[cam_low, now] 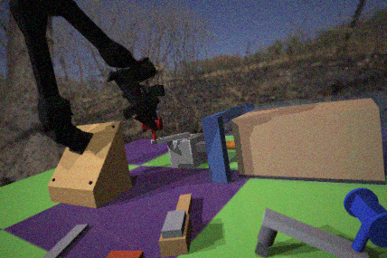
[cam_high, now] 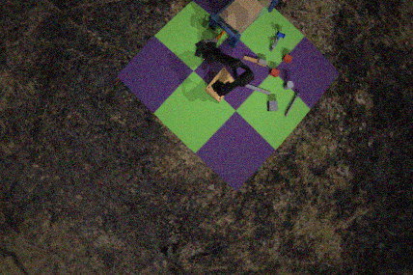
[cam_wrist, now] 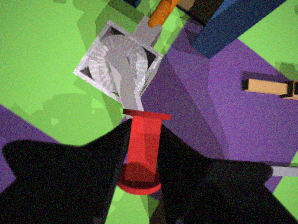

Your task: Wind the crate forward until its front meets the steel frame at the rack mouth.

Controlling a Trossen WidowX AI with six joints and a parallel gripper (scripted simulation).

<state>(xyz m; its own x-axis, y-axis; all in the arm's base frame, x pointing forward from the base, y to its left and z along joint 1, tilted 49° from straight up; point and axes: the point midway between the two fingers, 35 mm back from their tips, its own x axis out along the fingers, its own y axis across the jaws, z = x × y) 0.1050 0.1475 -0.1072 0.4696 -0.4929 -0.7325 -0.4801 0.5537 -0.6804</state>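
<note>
Right now the grey winch is 30 mm ahead of my gripper tip, 70 mm to the left of it and 100 mm below it. Round my gripper tip: red grip (10 mm behind, 10 mm to the right); then grey bar (110 mm ahead, 400 mm to the right, 130 mm below); then wood-and-grey block (260 mm ahead, 240 mm to the right, 110 mm below).
</note>
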